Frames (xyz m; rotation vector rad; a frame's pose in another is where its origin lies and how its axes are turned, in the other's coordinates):
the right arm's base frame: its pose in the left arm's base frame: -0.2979 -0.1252 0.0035 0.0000 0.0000 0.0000
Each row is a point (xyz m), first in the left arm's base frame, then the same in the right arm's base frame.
Working: the left arm's base frame: its pose in the right arm's base frame: 0.2979 0.1252 -0.0035 0.0000 0.0000 0.0000

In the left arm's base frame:
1: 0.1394 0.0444 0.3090
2: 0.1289 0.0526 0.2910
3: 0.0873 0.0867 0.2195
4: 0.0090 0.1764 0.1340
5: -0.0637 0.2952 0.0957
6: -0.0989 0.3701 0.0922
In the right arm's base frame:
1: 0.4373 0.1696 0.3055
2: 0.4268 0.1778 0.2875
3: 0.3852 0.2119 0.2160
4: 0.3069 0.3016 0.1305
5: 0.2342 0.4204 0.0922
6: 0.1990 0.4953 0.0887

